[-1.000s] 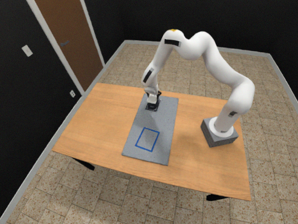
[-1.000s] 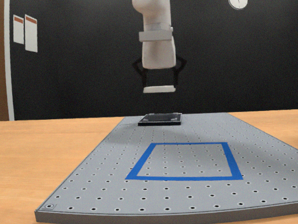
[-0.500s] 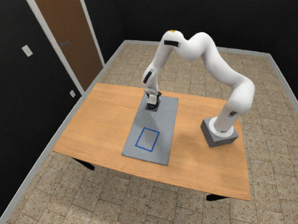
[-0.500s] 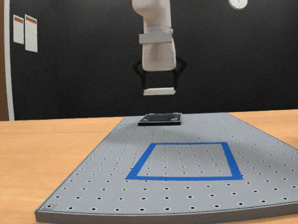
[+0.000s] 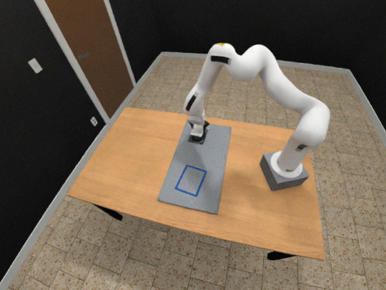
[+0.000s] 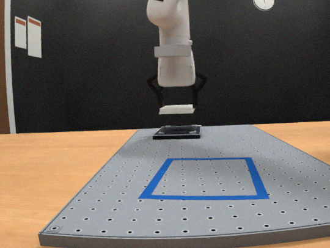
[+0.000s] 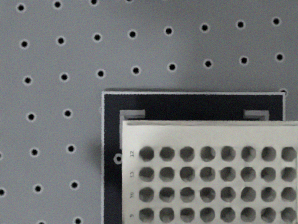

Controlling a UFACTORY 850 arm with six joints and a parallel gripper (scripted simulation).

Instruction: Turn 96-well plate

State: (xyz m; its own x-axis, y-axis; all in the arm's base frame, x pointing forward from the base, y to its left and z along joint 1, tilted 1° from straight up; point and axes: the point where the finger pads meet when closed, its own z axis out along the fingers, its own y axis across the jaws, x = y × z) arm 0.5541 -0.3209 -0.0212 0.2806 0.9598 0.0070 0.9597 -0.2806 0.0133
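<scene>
My gripper is now 80 mm above the plate nest N1. Also, from my hand: white 96-well plate 10 mm below.
</scene>
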